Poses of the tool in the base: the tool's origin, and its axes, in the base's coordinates. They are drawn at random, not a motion.
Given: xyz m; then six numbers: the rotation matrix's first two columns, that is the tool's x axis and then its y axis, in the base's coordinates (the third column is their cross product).
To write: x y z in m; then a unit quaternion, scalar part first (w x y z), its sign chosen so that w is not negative. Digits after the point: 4 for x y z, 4 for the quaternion.
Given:
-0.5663 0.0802 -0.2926 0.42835 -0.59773 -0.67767 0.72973 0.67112 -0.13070
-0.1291 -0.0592 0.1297 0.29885 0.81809 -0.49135 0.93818 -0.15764 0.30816
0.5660 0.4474 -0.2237 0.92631 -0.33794 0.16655 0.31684 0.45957 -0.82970
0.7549 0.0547 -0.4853 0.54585 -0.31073 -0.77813 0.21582 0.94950 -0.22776
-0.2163 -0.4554 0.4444 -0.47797 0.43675 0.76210 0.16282 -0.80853 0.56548
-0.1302 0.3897 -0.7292 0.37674 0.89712 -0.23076 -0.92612 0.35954 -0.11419
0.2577 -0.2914 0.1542 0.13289 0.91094 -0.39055 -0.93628 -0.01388 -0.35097
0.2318 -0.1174 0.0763 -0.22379 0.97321 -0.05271 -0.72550 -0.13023 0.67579
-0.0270 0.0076 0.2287 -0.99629 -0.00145 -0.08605 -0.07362 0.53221 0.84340
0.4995 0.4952 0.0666 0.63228 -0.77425 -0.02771 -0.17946 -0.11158 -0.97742
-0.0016 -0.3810 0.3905 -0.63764 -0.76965 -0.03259 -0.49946 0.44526 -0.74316
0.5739 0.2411 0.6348 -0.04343 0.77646 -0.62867 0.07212 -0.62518 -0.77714
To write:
-0.5663 0.0802 -0.2926 0.8401 0.0916 0.3602 -0.3950
-0.1291 -0.0592 0.1297 0.2857 0.7535 0.5827 -0.1051
0.5660 0.4474 -0.2237 0.8542 -0.4832 0.0109 -0.1916
0.7549 0.0547 -0.4853 0.8776 -0.0525 0.4523 -0.1500
-0.2163 -0.4554 0.4444 0.0849 0.5038 0.2975 0.8065
-0.1302 0.3897 -0.7292 0.8220 -0.1128 0.0643 0.5545
0.2577 -0.2914 0.1542 0.7018 -0.2719 0.0233 0.6580
0.2318 -0.1174 0.0763 0.5876 0.2069 0.2993 0.7227
-0.0270 0.0076 0.2287 0.0373 -0.0215 0.8745 0.4831
0.4995 0.4952 0.0666 0.5725 -0.6988 0.3412 -0.2597
-0.0016 -0.3810 0.3905 0.1866 -0.3826 0.8293 -0.3620
0.5739 0.2411 0.6348 0.2750 -0.6345 -0.3343 0.6403

